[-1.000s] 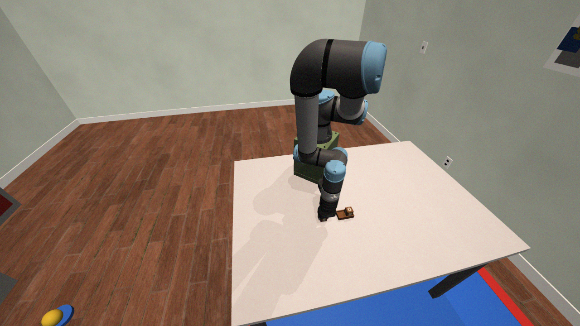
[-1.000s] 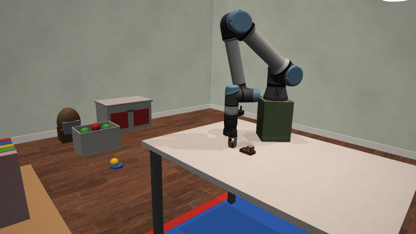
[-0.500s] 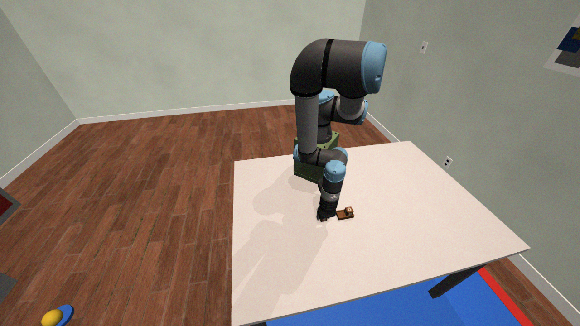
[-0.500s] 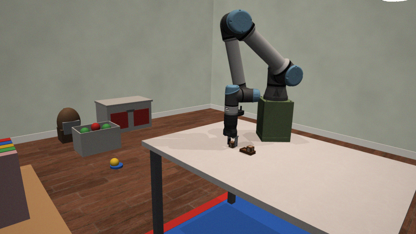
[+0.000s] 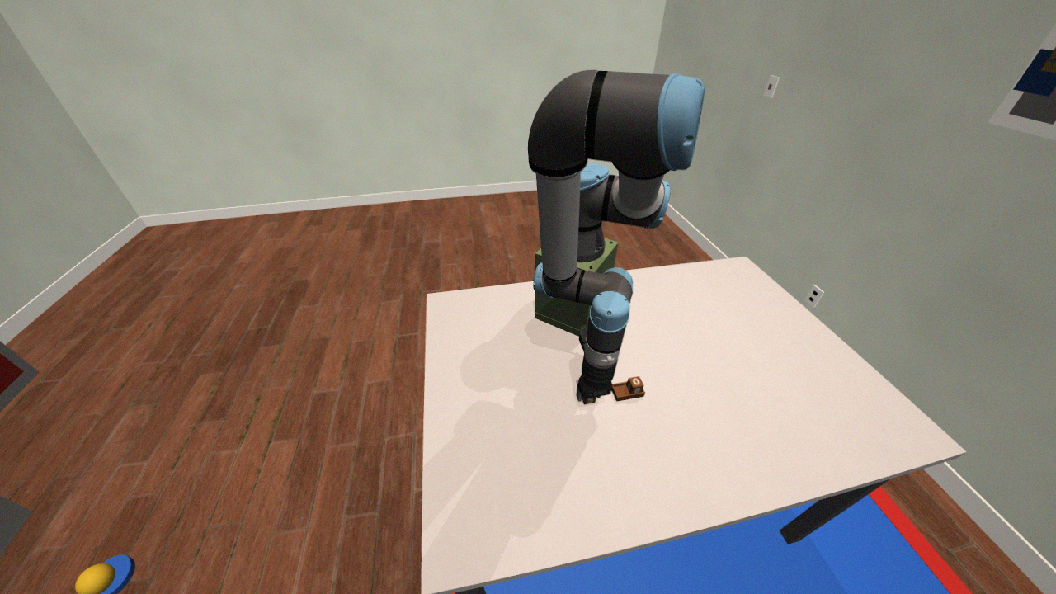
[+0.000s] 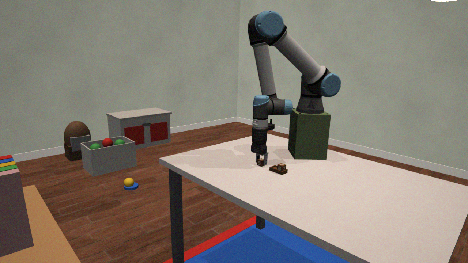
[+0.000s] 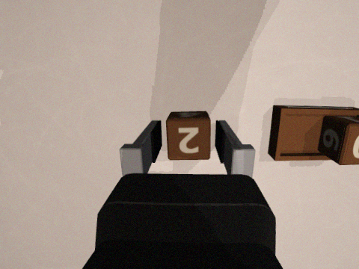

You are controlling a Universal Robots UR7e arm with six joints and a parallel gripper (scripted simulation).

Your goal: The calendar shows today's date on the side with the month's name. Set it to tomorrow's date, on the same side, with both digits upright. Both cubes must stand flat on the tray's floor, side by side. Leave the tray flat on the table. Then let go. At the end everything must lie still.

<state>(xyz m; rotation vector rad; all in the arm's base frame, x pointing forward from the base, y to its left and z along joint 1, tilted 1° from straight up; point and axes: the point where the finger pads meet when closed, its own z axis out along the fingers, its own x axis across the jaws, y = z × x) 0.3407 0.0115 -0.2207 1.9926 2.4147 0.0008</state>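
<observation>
Right now my hand is 1 cm above the brown cube.
</observation>
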